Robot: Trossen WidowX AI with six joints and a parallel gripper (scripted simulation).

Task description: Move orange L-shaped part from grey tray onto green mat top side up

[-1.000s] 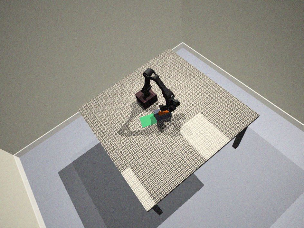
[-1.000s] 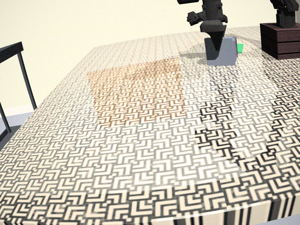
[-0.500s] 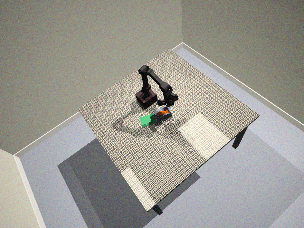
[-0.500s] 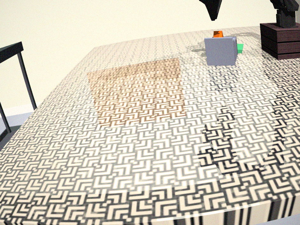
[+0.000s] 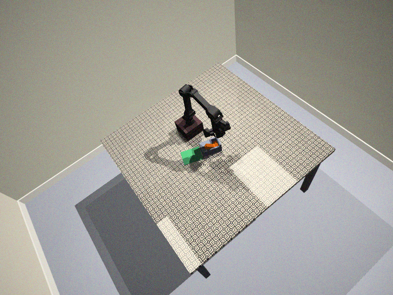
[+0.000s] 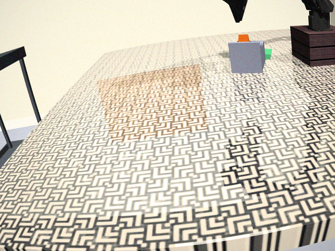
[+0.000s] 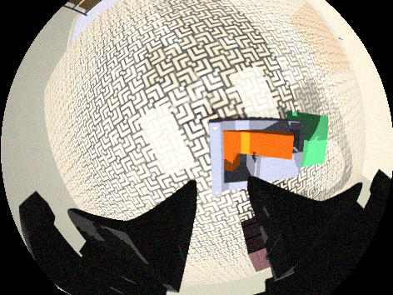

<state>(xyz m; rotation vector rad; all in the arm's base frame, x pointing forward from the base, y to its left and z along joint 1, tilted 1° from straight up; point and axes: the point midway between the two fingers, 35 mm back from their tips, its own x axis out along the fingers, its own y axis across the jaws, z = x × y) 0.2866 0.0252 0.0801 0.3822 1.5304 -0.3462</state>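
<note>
Now: the orange L-shaped part 30 mm behind my gripper tip, 40 mm to the right of it and 110 mm below it. Round my gripper tip: green mat: 110 mm behind, 200 mm to the right, 160 mm below.
</note>
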